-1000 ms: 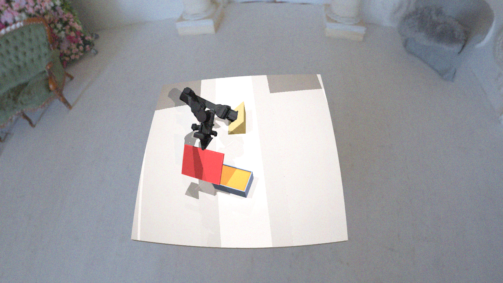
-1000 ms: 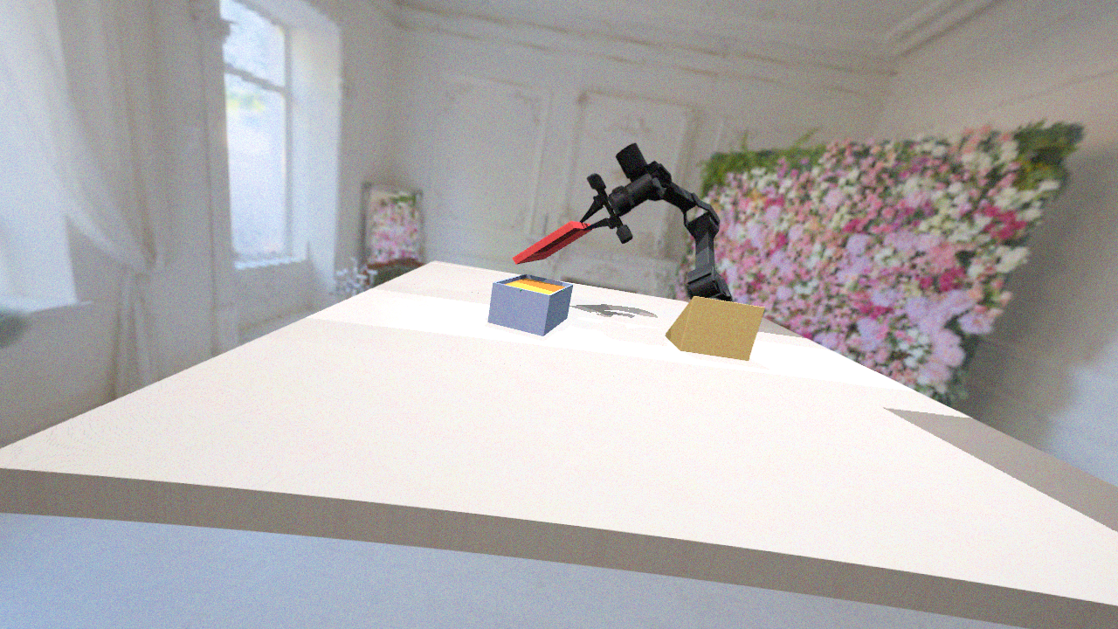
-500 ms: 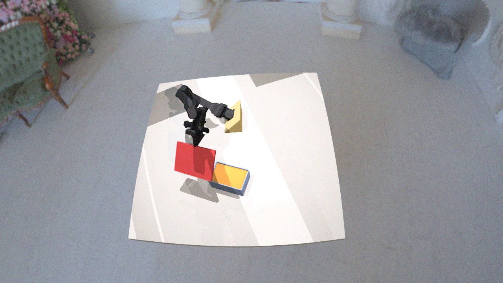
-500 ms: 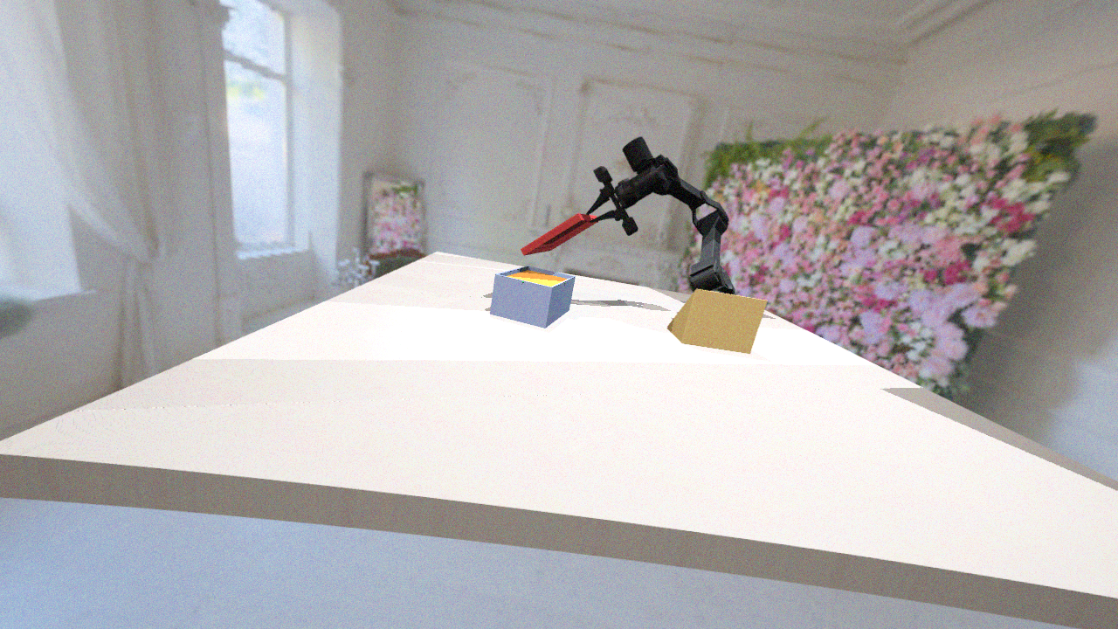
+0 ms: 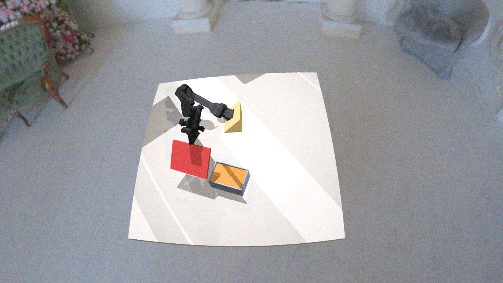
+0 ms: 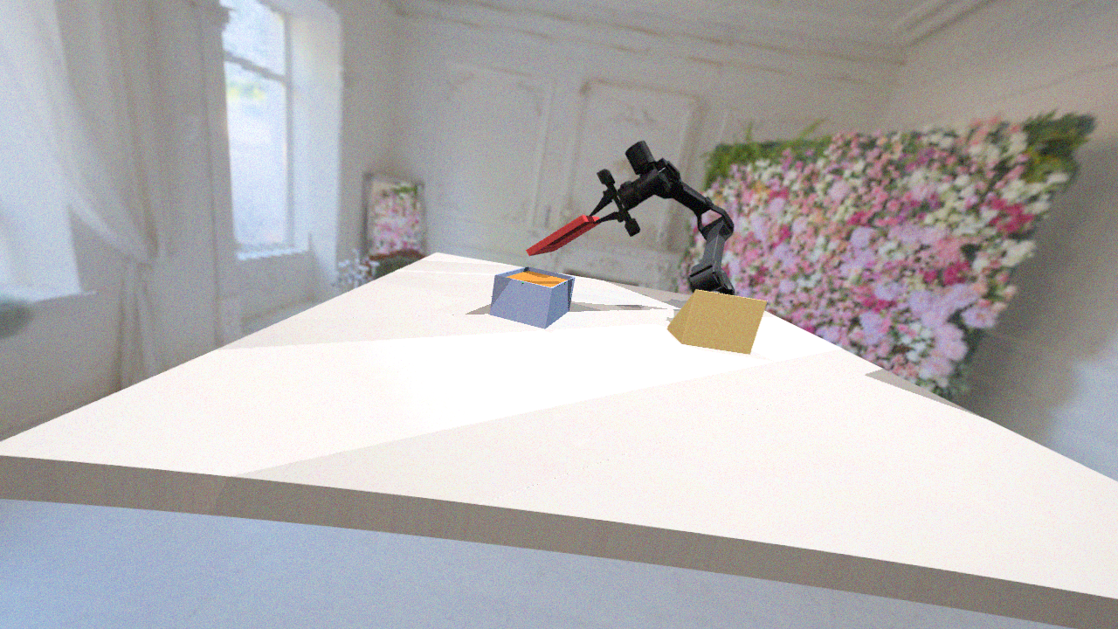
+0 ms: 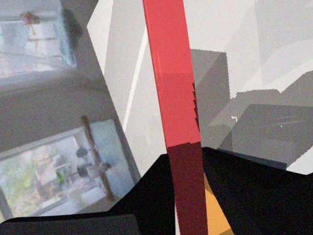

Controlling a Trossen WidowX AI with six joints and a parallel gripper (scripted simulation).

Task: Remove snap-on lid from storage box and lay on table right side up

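My gripper tip is 60 mm short of the red lid, 50 mm above it and 10 mm to the left of it. The rest, counted from my gripper tip: blue-grey storage box (200 mm to the left, 190 mm below, 100 mm ahead).
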